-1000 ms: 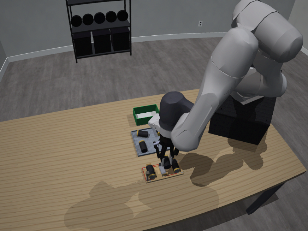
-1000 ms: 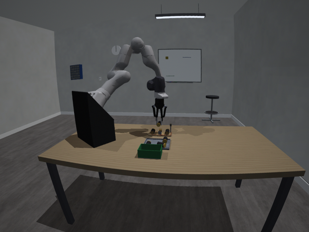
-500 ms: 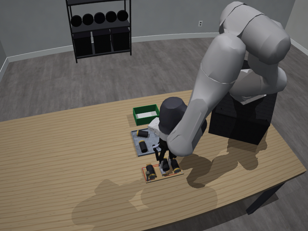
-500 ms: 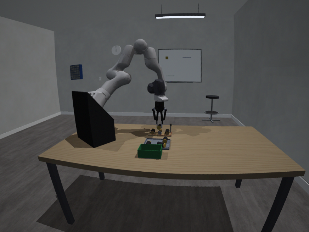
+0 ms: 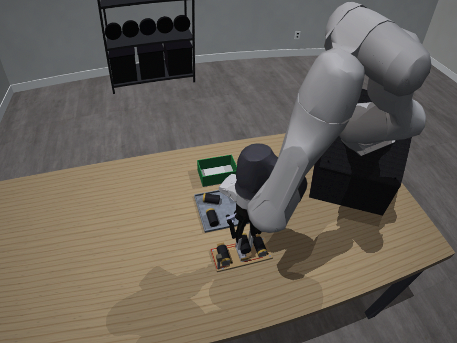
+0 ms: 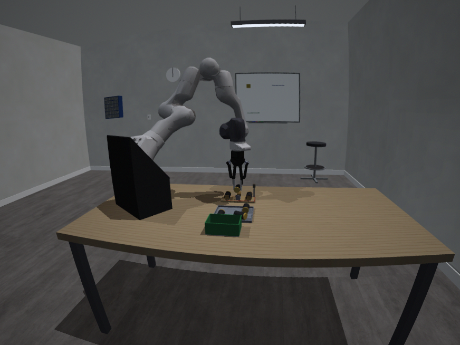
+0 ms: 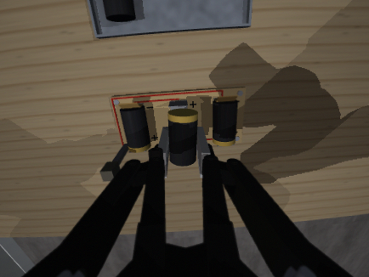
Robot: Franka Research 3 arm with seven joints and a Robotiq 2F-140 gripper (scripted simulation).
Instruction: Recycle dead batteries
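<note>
The wooden holder board is 10 mm ahead of my hand and 90 mm below it. From my hand the other things lie so: grey tray: 70 mm ahead, 200 mm to the right, 90 mm below; bulb: 80 mm ahead, 60 mm to the left, 20 mm below; thin post: 80 mm ahead, 60 mm to the left, 60 mm below.
</note>
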